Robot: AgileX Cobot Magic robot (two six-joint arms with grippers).
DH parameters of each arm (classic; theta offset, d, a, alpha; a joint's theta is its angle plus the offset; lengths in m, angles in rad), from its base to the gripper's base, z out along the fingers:
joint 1: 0 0.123 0 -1.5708
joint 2: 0.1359 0 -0.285 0
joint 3: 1.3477 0 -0.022 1.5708
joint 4: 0 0.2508 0 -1.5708
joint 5: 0 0 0.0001 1.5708
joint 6: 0 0.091 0 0
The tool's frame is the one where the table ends.
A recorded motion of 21 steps. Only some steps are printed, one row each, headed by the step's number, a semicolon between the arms.
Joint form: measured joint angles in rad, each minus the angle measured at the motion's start. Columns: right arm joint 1, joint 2, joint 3, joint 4, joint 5, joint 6; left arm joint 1, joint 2, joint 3, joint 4, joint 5, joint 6.
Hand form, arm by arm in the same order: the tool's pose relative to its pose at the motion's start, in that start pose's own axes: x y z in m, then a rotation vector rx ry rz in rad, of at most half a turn. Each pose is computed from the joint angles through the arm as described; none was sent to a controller.
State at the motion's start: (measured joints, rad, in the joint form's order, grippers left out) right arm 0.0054 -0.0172 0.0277 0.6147 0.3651 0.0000; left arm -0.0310 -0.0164 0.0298 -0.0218 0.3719 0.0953
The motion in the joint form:
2: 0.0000 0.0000 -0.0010 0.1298 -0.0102 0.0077; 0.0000 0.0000 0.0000 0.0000 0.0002 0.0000
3: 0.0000 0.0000 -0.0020 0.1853 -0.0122 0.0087; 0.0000 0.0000 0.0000 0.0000 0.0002 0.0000
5: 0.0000 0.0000 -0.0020 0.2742 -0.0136 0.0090; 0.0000 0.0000 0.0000 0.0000 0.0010 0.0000
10: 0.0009 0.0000 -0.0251 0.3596 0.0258 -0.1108; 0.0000 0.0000 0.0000 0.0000 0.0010 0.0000
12: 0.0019 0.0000 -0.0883 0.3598 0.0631 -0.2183; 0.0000 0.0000 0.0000 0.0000 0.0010 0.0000
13: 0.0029 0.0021 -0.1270 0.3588 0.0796 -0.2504; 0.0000 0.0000 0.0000 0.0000 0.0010 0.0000
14: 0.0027 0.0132 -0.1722 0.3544 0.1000 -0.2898; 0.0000 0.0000 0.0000 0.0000 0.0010 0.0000
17: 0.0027 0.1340 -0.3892 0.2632 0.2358 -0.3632; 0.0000 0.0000 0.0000 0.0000 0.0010 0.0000
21: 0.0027 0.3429 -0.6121 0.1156 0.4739 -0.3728; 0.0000 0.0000 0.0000 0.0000 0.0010 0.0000
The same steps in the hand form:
2: -0.0014 0.0043 -0.0002 -0.0464 -0.0108 0.1290; 0.0000 0.0000 0.0000 0.0000 0.0002 0.0000
3: -0.0021 0.0062 -0.0004 -0.0664 -0.0134 0.1817; 0.0000 0.0000 0.0000 0.0000 0.0002 0.0000
5: -0.0028 0.0089 -0.0006 -0.0975 -0.0145 0.2653; 0.0001 0.0000 0.0000 0.0001 0.0010 0.0000
10: -0.0061 0.0171 -0.0035 -0.1499 0.0002 0.2168; 0.0001 0.0000 0.0000 0.0001 0.0010 0.0000
12: -0.0184 0.0304 -0.0109 -0.1969 -0.0200 0.0892; 0.0001 0.0000 0.0000 0.0001 0.0010 0.0000
13: -0.0262 0.0381 -0.0158 -0.2220 -0.0352 0.0442; 0.0001 0.0000 0.0000 0.0001 0.0010 0.0000
14: -0.0350 0.0467 -0.0209 -0.2434 -0.0471 -0.0111; 0.0001 0.0000 0.0000 0.0001 0.0010 0.0000
17: -0.0722 0.0824 -0.0361 -0.2814 -0.0031 -0.2103; 0.0001 0.0000 0.0000 0.0001 0.0010 0.0000
21: -0.1032 0.1087 -0.0321 -0.2523 0.2218 -0.3703; 0.0001 0.0000 0.0000 0.0001 0.0010 0.0000

